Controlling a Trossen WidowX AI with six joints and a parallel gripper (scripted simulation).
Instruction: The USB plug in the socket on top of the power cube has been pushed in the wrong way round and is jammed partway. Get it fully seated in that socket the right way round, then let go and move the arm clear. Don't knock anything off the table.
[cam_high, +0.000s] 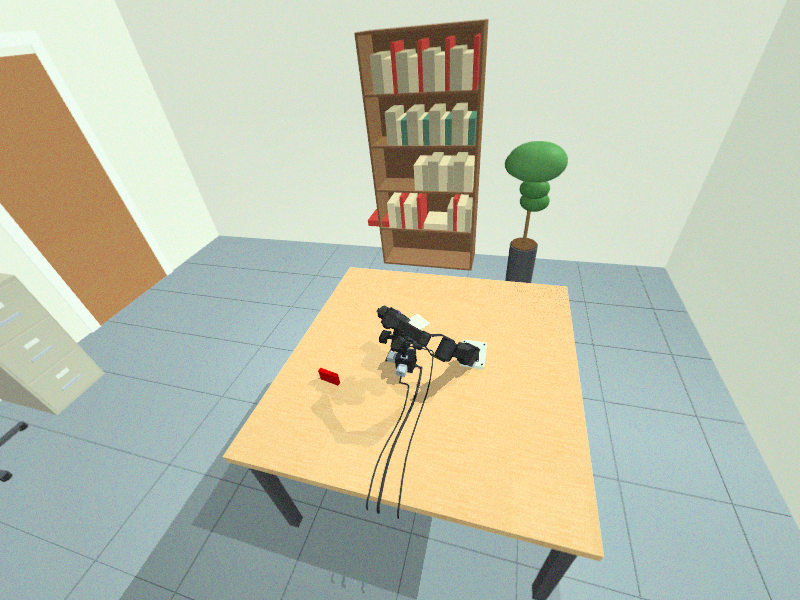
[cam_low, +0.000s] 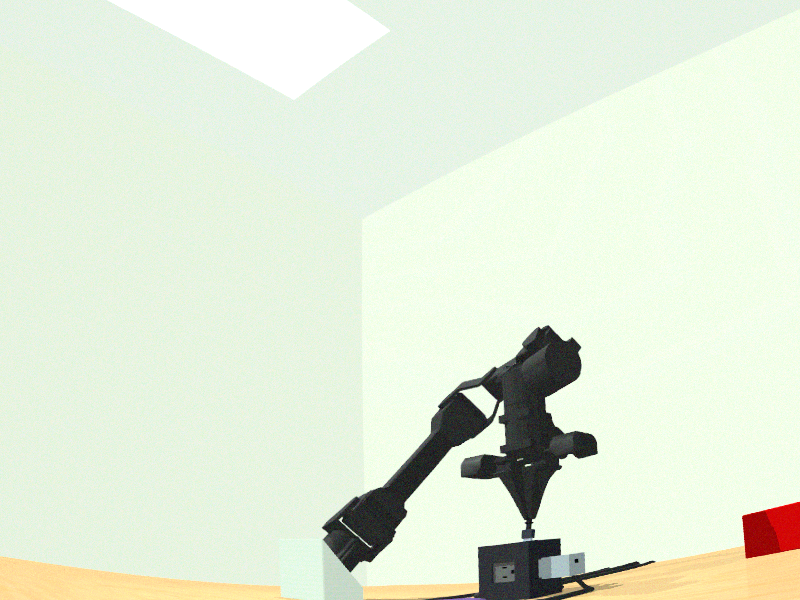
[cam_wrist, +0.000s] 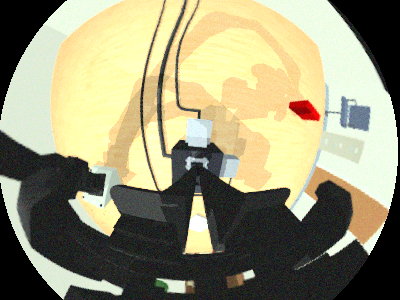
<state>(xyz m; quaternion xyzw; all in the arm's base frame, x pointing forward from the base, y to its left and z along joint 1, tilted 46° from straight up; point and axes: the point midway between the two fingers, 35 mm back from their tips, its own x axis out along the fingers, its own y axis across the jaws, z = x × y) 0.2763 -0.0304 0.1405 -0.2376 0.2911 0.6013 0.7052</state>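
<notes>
Now: the usb plug 20 mm below my gripper tip. Also, from my gripper tip: red block (320 mm ahead, 100 mm to the left, 80 mm below); white sheet (310 mm to the right, 100 mm below); purple block (360 mm to the right, 110 mm ahead, 90 mm below).
</notes>
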